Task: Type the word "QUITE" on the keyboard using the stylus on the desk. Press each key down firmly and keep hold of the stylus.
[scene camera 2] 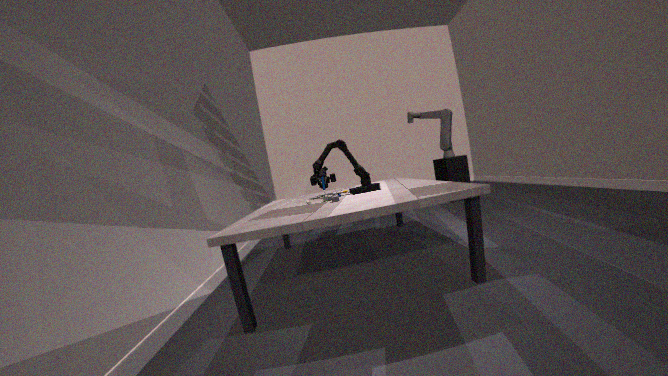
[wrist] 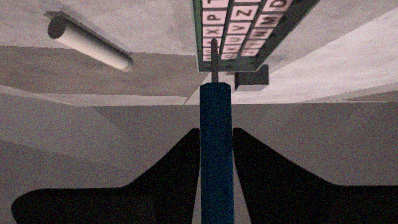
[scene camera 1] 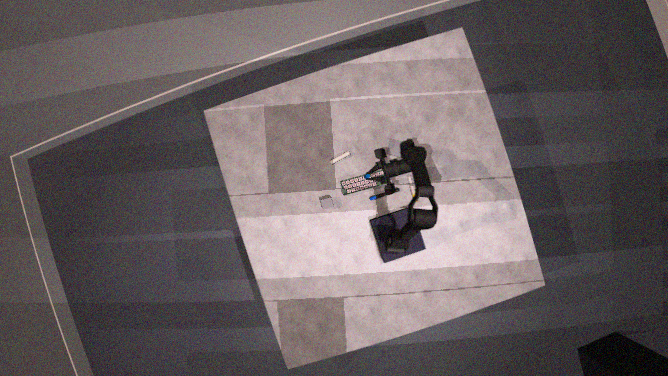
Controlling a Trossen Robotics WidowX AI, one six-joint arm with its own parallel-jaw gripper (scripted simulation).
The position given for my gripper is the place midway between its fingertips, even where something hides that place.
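Note:
You can see my gripper [scene camera 1: 366,176] here, and the gripper's visible in the wrist view [wrist: 215,135] too.

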